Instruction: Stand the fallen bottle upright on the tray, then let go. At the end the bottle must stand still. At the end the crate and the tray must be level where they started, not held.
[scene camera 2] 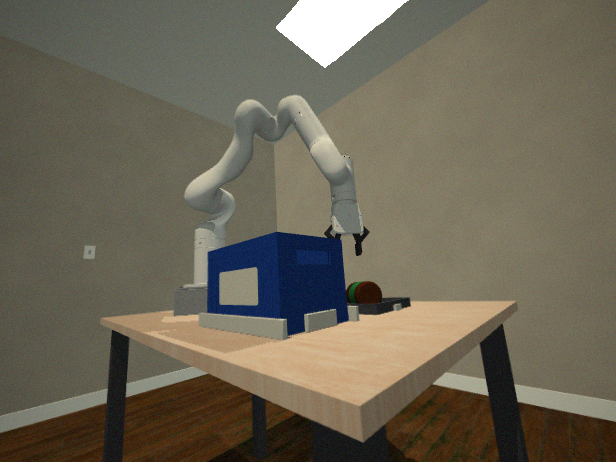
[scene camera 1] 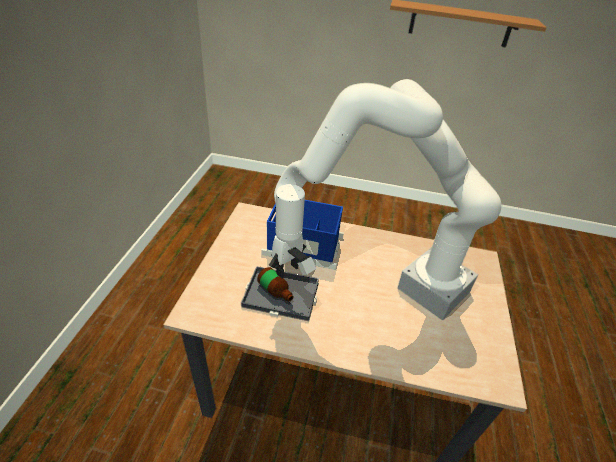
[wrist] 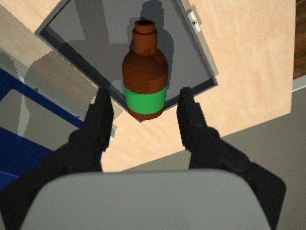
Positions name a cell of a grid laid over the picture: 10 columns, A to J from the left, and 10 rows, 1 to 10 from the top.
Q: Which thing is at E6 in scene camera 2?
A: A blue crate.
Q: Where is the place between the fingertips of my gripper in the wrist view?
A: E5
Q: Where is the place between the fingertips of my gripper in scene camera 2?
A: At F6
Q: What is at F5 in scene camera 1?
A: A blue crate.
